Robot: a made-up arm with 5 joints.
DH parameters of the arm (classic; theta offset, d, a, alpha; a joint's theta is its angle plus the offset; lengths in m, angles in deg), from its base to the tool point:
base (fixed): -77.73 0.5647 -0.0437 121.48
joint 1: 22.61 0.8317 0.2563 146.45
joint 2: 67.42 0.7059 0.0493 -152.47
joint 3: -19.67 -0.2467 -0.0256 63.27
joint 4: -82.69 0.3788 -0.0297 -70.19
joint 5: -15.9 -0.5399 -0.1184 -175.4
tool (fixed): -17.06 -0.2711 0 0
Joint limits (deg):
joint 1: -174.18..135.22
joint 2: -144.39..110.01
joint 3: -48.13..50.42
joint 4: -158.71..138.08
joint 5: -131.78..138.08
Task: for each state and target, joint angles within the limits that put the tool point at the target. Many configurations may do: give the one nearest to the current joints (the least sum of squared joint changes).
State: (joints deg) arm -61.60 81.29 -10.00 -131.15 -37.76
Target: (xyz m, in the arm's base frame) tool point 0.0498 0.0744 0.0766
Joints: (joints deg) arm -32.75 67.46 0.46 -117.02 -47.83
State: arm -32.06 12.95 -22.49 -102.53 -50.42
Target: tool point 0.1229 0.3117 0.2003
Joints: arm -59.51 34.78 -45.20 -146.58 -30.08
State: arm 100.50 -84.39 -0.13 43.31 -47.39
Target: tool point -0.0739 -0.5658 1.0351
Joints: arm 89.21 -86.57 25.13 87.09 -44.17
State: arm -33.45 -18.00 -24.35 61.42 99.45
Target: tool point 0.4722 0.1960 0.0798
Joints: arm -24.44 -1.31 5.99 83.82 99.18
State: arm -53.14 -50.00 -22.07 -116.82 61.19
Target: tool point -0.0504 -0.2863 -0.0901
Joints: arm -6.73 -55.84 -23.99 -98.81 61.18
